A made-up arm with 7 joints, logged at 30 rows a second.
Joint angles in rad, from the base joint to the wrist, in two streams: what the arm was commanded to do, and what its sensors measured. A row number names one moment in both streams.
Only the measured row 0 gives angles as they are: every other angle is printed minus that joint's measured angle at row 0.
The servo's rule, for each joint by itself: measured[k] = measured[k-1] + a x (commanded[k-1-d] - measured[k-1]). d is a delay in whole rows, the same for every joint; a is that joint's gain. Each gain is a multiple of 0.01, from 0.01 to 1. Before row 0 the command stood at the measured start. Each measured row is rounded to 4 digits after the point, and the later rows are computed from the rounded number. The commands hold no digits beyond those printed.
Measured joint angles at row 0:
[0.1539, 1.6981, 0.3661, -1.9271, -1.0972, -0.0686, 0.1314]
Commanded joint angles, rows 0 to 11:
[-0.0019, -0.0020, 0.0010, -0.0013, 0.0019, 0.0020, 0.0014]
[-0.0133, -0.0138, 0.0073, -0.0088, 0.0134, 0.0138, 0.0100]
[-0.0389, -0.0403, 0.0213, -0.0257, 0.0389, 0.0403, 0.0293]
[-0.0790, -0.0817, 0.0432, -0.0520, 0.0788, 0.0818, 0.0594]
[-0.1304, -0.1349, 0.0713, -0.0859, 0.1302, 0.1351, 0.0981]
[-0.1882, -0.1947, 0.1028, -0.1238, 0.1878, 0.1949, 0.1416]
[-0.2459, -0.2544, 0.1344, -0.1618, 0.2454, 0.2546, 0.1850]
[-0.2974, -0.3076, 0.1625, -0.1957, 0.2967, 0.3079, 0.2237]
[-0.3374, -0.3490, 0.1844, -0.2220, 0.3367, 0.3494, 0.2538]
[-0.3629, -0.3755, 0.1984, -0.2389, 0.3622, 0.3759, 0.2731]
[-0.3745, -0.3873, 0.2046, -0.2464, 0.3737, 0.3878, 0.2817]
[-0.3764, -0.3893, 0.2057, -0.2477, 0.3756, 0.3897, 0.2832]
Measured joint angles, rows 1 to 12:
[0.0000, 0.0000, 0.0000, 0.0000, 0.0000, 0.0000, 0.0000]
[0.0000, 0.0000, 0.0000, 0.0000, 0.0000, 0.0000, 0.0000]
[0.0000, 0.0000, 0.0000, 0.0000, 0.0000, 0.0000, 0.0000]
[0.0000, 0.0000, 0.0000, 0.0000, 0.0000, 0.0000, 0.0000]
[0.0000, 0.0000, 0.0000, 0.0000, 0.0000, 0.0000, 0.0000]
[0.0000, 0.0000, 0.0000, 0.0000, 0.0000, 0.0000, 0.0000]
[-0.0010, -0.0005, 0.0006, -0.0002, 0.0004, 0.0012, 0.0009]
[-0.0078, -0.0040, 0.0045, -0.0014, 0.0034, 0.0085, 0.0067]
[-0.0249, -0.0134, 0.0142, -0.0048, 0.0116, 0.0269, 0.0212]
[-0.0547, -0.0312, 0.0310, -0.0114, 0.0271, 0.0587, 0.0456]
[-0.0963, -0.0582, 0.0544, -0.0218, 0.0508, 0.1030, 0.0792]
[-0.1468, -0.0937, 0.0825, -0.0361, 0.0823, 0.1563, 0.1191]
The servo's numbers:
d 6
a 0.55 0.26 0.58 0.14 0.23 0.58 0.64

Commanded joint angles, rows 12 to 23:
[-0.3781, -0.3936, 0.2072, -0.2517, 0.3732, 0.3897, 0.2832]
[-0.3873, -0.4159, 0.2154, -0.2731, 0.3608, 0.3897, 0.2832]
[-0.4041, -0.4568, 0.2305, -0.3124, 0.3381, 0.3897, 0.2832]
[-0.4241, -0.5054, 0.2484, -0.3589, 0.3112, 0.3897, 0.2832]
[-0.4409, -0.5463, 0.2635, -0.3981, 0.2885, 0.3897, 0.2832]
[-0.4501, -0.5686, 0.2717, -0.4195, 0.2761, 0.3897, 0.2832]
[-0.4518, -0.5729, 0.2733, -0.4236, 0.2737, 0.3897, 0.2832]
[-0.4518, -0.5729, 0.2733, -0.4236, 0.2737, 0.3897, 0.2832]
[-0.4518, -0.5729, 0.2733, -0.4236, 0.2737, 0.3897, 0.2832]
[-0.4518, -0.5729, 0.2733, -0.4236, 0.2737, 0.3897, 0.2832]
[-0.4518, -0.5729, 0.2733, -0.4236, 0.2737, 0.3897, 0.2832]
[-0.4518, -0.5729, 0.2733, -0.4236, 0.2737, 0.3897, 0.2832]
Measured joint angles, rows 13 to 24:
[-0.2013, -0.1355, 0.1126, -0.0537, 0.1198, 0.2133, 0.1613]
[-0.2542, -0.1802, 0.1415, -0.0736, 0.1605, 0.2682, 0.2012]
[-0.3000, -0.2241, 0.1664, -0.0944, 0.2010, 0.3153, 0.2349]
[-0.3346, -0.2635, 0.1850, -0.1146, 0.2381, 0.3504, 0.2593]
[-0.3565, -0.2957, 0.1964, -0.1331, 0.2693, 0.3721, 0.2736]
[-0.3674, -0.3200, 0.2018, -0.1491, 0.2937, 0.3823, 0.2797]
[-0.3733, -0.3391, 0.2049, -0.1635, 0.3120, 0.3866, 0.2819]
[-0.3810, -0.3591, 0.2110, -0.1788, 0.3232, 0.3884, 0.2827]
[-0.3937, -0.3845, 0.2223, -0.1975, 0.3266, 0.3892, 0.2830]
[-0.4104, -0.4159, 0.2374, -0.2201, 0.3231, 0.3895, 0.2831]
[-0.4272, -0.4498, 0.2525, -0.2450, 0.3151, 0.3896, 0.2832]
[-0.4398, -0.4807, 0.2636, -0.2694, 0.3061, 0.3897, 0.2832]

